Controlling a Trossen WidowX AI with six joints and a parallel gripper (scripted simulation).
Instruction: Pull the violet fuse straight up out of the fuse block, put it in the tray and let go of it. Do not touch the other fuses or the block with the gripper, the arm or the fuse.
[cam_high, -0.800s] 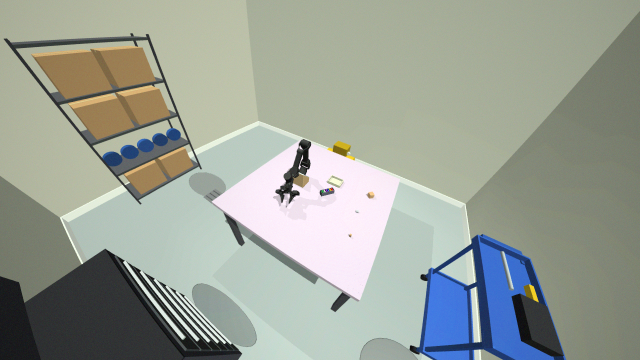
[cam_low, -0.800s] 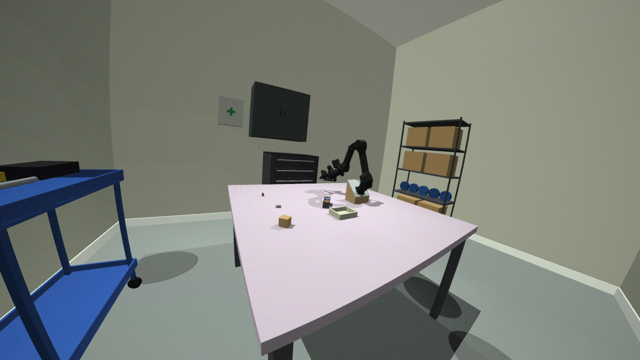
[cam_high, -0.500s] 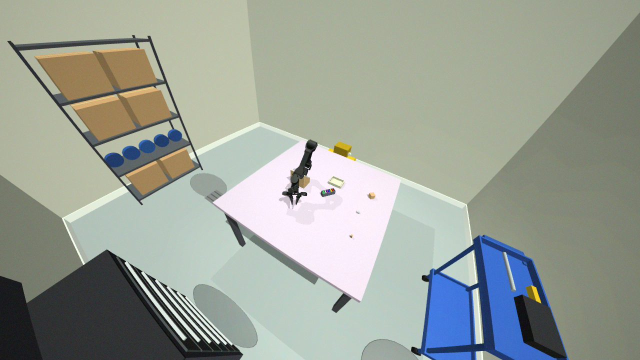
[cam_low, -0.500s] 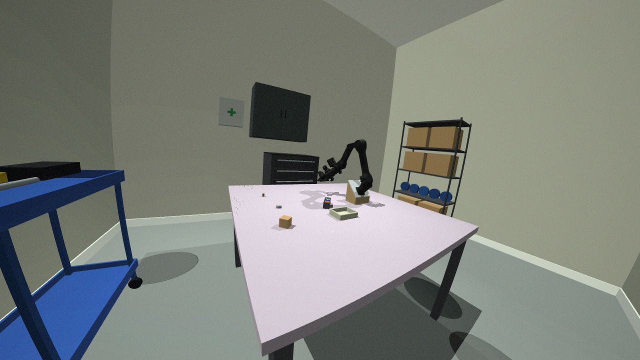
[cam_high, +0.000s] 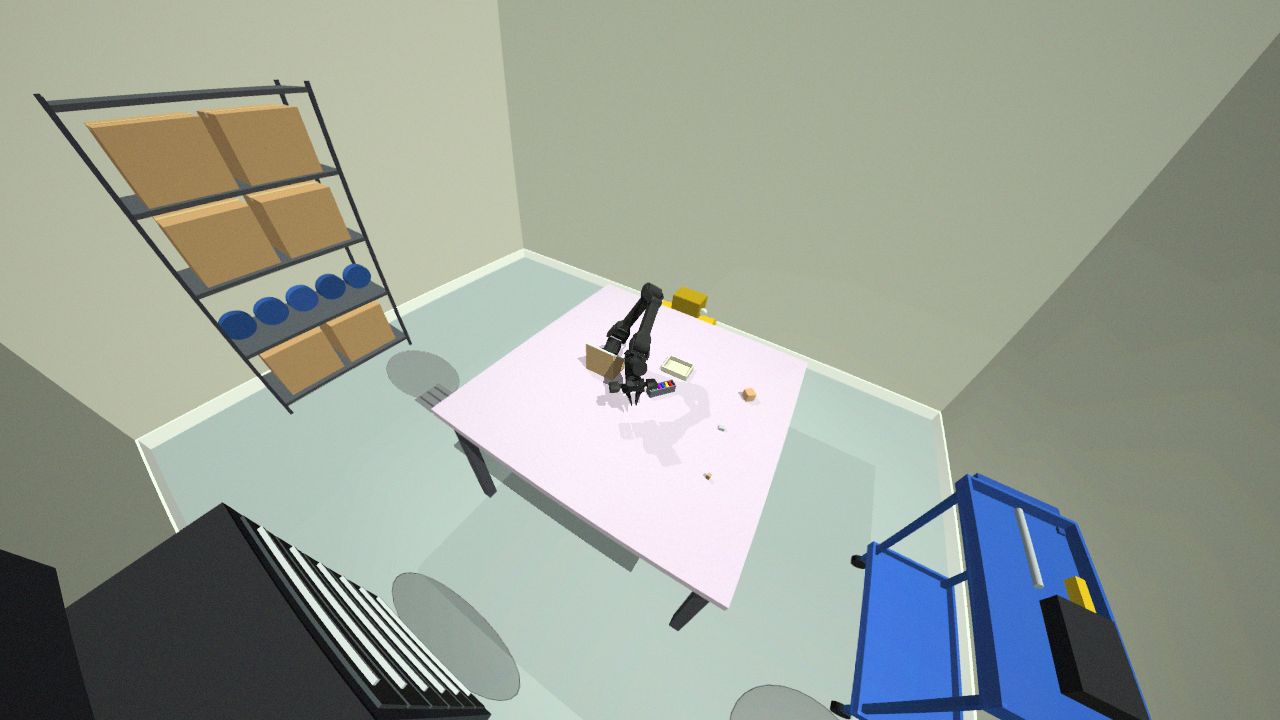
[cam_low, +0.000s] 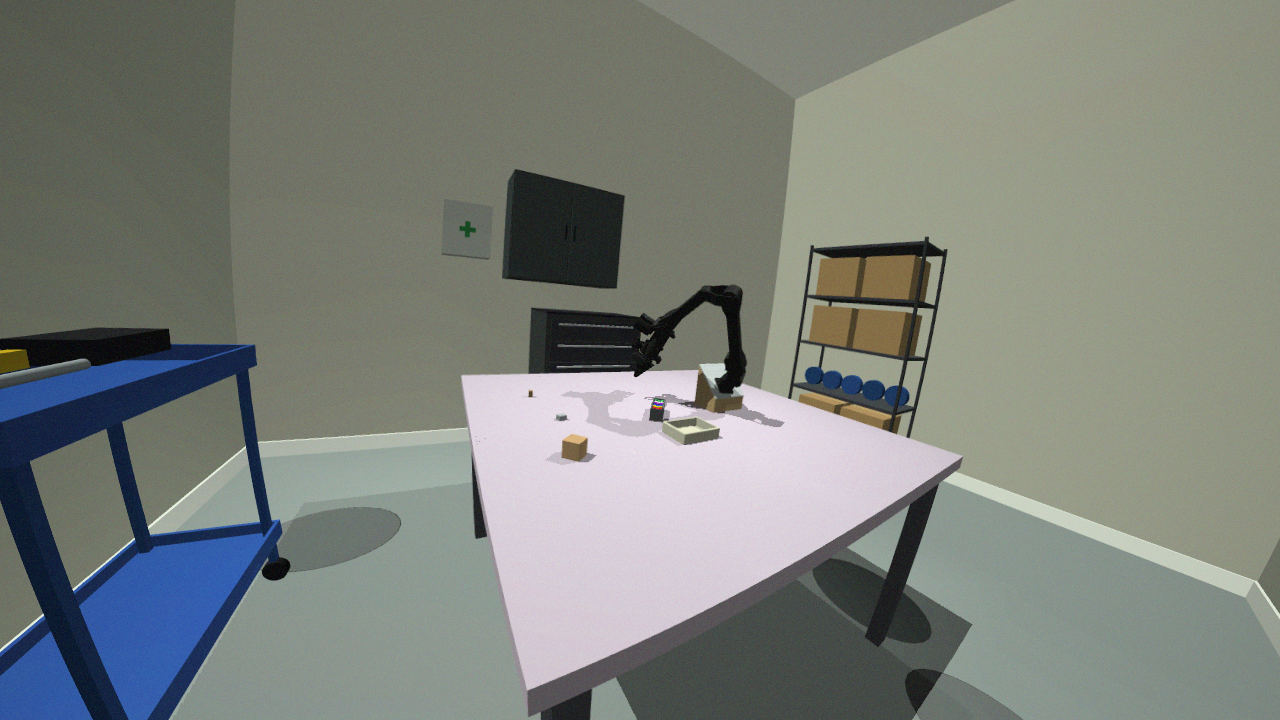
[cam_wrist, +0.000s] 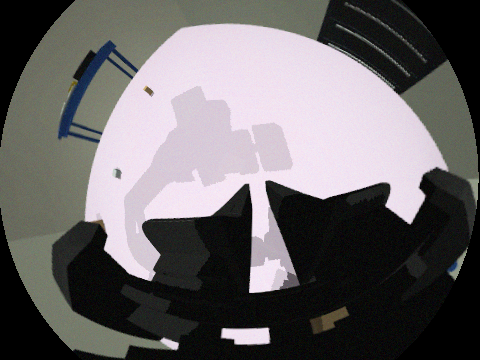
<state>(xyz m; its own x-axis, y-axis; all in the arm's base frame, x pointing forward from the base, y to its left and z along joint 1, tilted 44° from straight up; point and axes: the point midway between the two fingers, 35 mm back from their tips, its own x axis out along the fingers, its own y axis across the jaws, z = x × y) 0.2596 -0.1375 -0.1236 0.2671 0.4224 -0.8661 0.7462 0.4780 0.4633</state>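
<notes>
The violet fuse is 20 cm to the left of my gripper tip, 6 cm below it and 1 cm ahead of it. From my gripper tip the other things lie so: grey piece: 33 cm ahead, 18 cm to the left, 8 cm below; then tray: 38 cm to the left, 8 cm below; then brown piece: 38 cm ahead, 7 cm below, 6 cm to the right.
</notes>
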